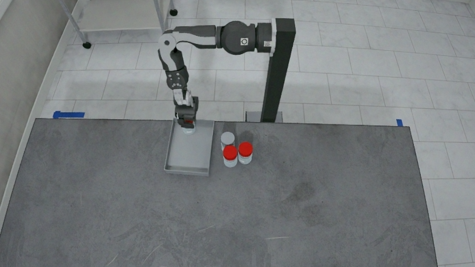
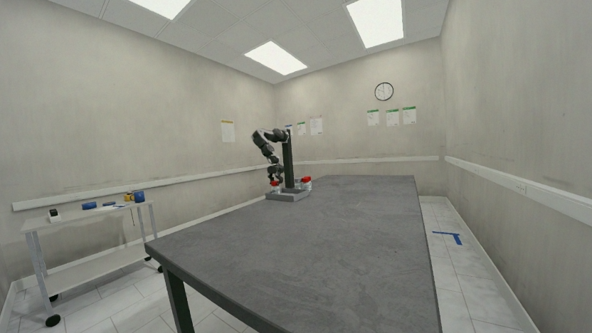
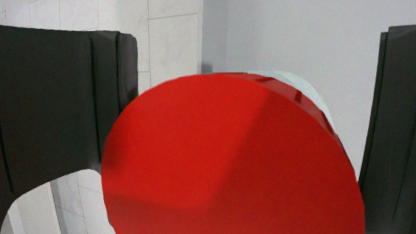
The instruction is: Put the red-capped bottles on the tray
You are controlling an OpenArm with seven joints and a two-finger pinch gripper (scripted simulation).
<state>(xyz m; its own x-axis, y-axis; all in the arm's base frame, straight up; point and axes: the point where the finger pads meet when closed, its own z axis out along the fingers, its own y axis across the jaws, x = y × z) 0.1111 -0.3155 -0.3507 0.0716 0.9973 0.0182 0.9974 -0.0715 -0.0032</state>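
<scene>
Right now my hand is 90 mm short of the grey tray and 80 mm above it. Also, from my hand: grey-capped bottle: 160 mm to the left, 90 mm ahead, 50 mm below.
</scene>
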